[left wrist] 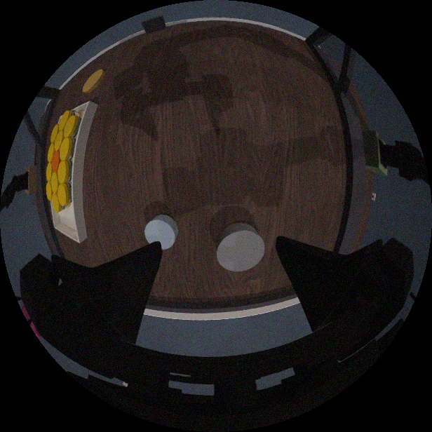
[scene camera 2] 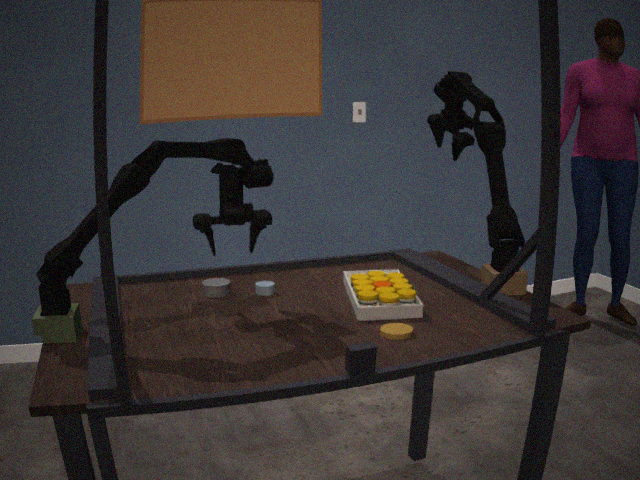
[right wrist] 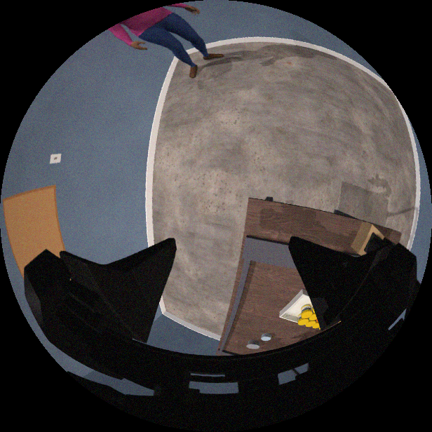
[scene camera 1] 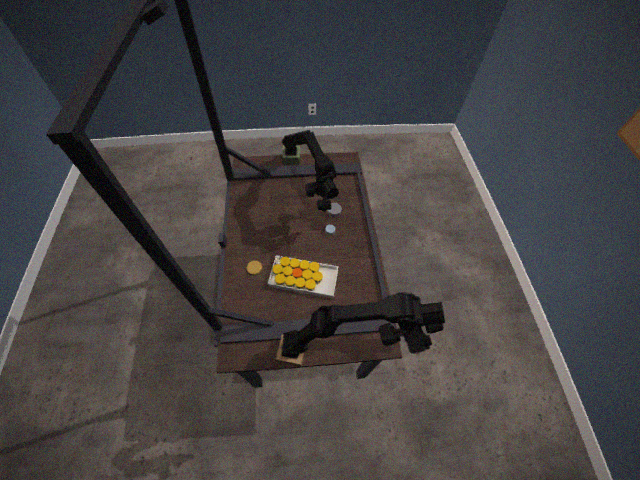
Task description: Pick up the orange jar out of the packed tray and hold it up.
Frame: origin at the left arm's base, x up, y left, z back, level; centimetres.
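Where they show: left gripper, between the fingertips: (scene camera 2: 232, 254); right gripper, between the fingertips: (scene camera 2: 447, 153); left arm's base, origin of its link: (scene camera 2: 55, 310) (scene camera 1: 291, 151); right arm's base, origin of its link: (scene camera 1: 291, 349).
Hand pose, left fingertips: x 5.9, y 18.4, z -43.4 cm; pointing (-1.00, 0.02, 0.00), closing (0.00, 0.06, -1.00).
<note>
Things, the pixels of their top centre, and the offset from my left fingertips.
- orange jar, centre of its top: (scene camera 2: 382, 283) (scene camera 1: 297, 272) dx -6.8, dy -11.3, dz -34.3 cm
- white tray, centre of its top: (scene camera 2: 380, 286) (scene camera 1: 303, 274) dx -8.4, dy -8.4, dz -34.8 cm
- grey cylinder, centre of its top: (scene camera 2: 216, 282) (scene camera 1: 334, 208) dx -8.6, dy +6.4, dz +4.1 cm
- smaller light-blue cylinder, centre of its top: (scene camera 2: 264, 283) (scene camera 1: 330, 228) dx -9.2, dy +4.1, dz -8.3 cm
- tan disc, centre of its top: (scene camera 2: 396, 328) (scene camera 1: 254, 267) dx -10.4, dy -31.8, dz -30.3 cm
The orange jar (scene camera 1: 297, 272) (scene camera 2: 382, 284) (left wrist: 55, 162) stands in the white tray (scene camera 1: 329, 281) (scene camera 2: 387, 312) (left wrist: 79, 175) (right wrist: 292, 310), closely surrounded by yellow-topped jars (scene camera 1: 314, 266) (scene camera 2: 388, 297) (left wrist: 63, 192) (right wrist: 309, 319). One end of the tray is bare. The orange jar does not show in the right wrist view. My left gripper (scene camera 1: 317, 197) (scene camera 2: 232, 253) (left wrist: 219, 245) is open and empty, high above the table and well away from the tray. My right gripper (scene camera 1: 405, 338) (scene camera 2: 447, 152) (right wrist: 235, 244) is open and empty, raised high beyond the table's edge.
A grey cylinder (scene camera 1: 334, 208) (scene camera 2: 216, 287) (left wrist: 240, 251) and a smaller light-blue cylinder (scene camera 1: 330, 228) (scene camera 2: 264, 288) (left wrist: 161, 232) stand below my left gripper. A tan disc (scene camera 1: 254, 267) (scene camera 2: 396, 331) (left wrist: 93, 81) lies beside the tray. Dark frame posts (scene camera 2: 549, 155) rise at the table's sides.
</note>
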